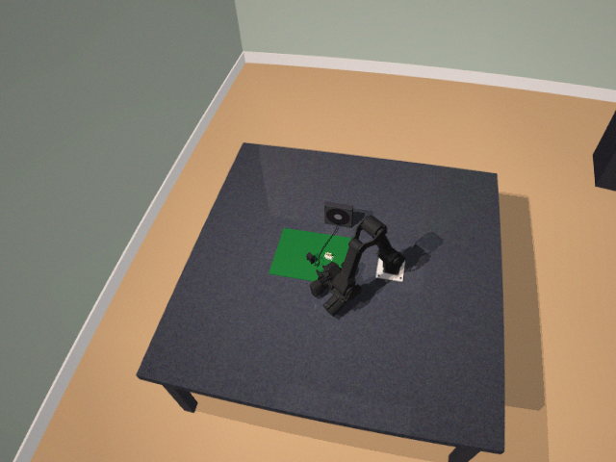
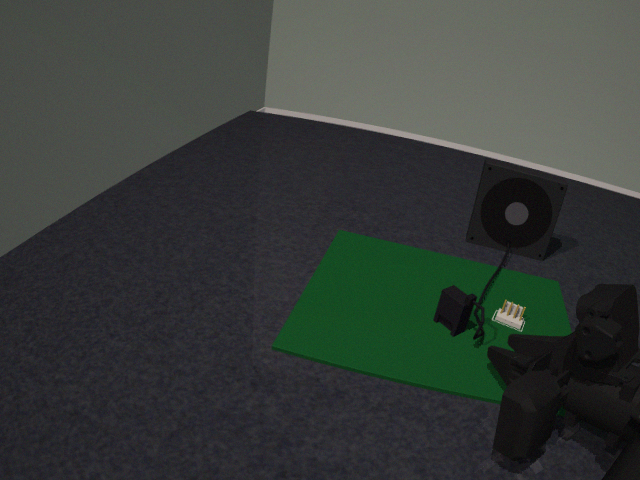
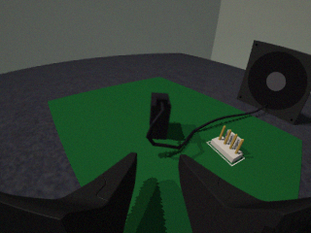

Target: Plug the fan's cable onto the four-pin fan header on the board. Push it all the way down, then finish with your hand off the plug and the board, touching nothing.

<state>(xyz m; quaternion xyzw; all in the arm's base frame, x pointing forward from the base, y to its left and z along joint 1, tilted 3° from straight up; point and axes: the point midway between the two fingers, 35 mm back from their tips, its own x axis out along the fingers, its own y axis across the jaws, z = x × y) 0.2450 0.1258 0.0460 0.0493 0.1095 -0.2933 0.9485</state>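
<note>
The black plug lies 50 mm ahead of my gripper tip, 40 mm to the right of it and 10 mm below it. From my gripper tip the other things lie so: green board 60 mm ahead, 70 mm to the right, 40 mm below; then white four-pin header 10 mm behind, 80 mm to the right, 30 mm below; then black fan 260 mm to the right, 30 mm above.
</note>
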